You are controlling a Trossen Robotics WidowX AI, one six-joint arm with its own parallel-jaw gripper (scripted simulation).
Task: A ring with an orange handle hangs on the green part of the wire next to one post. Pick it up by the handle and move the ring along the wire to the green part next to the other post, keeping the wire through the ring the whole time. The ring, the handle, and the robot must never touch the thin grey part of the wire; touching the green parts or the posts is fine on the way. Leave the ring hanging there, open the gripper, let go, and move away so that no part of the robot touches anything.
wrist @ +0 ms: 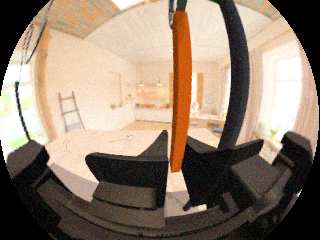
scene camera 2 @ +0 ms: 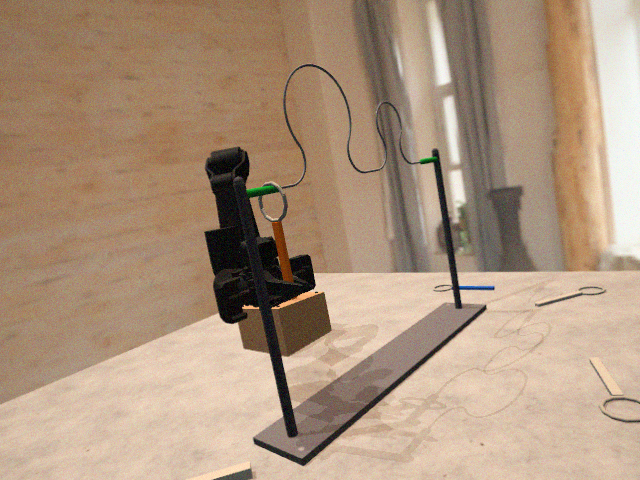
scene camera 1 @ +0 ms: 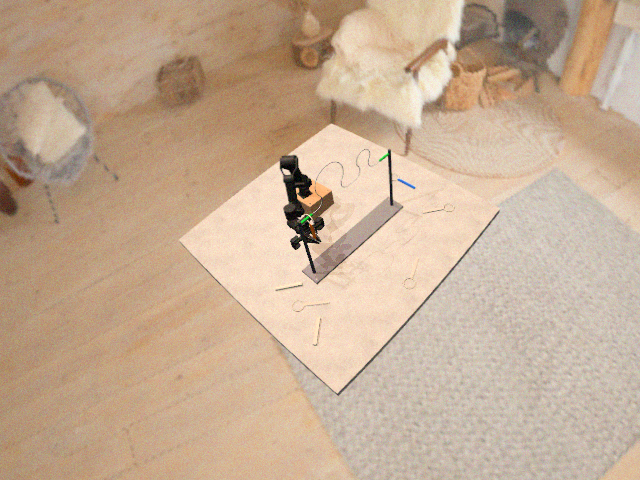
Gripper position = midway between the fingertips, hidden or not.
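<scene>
You'd find my gripper [scene camera 2: 306,287] on the scene camera, and the wrist view has the gripper [wrist: 169,133] too.
</scene>
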